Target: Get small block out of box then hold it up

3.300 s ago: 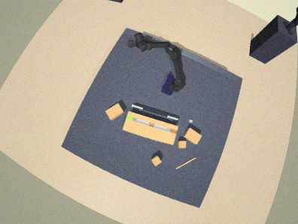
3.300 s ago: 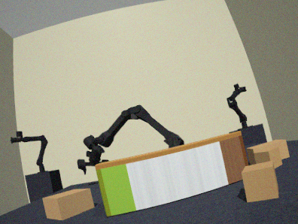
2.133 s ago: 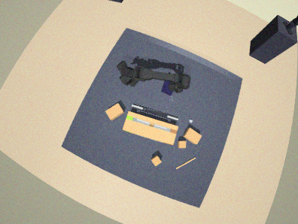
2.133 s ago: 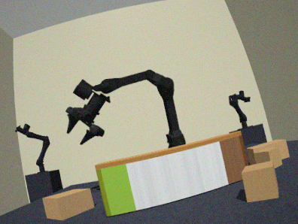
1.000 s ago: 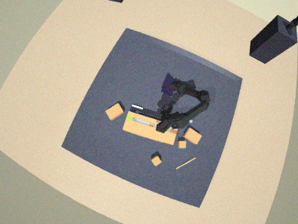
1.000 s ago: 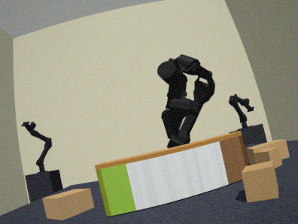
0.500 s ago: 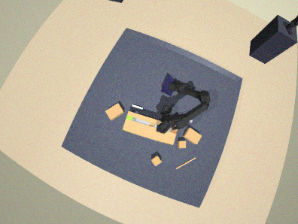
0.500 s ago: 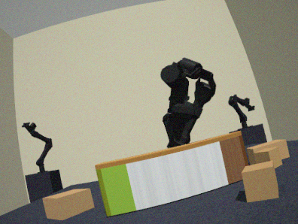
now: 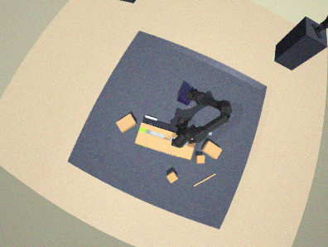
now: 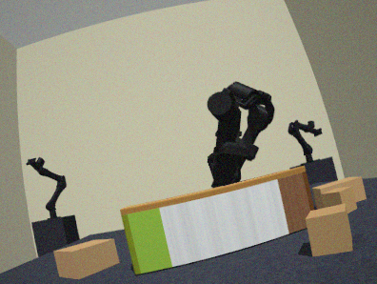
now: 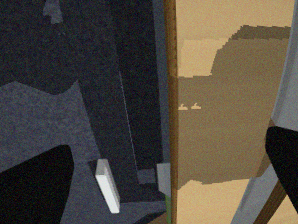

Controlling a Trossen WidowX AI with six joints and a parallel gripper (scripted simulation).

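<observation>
Right now my gripper tip is 40 mm short of the long tan box, 40 mm to the left of it and 60 mm above it. The rest, counted from my gripper tip: thin wooden stick: 230 mm ahead, 340 mm to the left, 120 mm below; then tan block: 50 mm ahead, 30 mm to the right, 30 mm below.
</observation>
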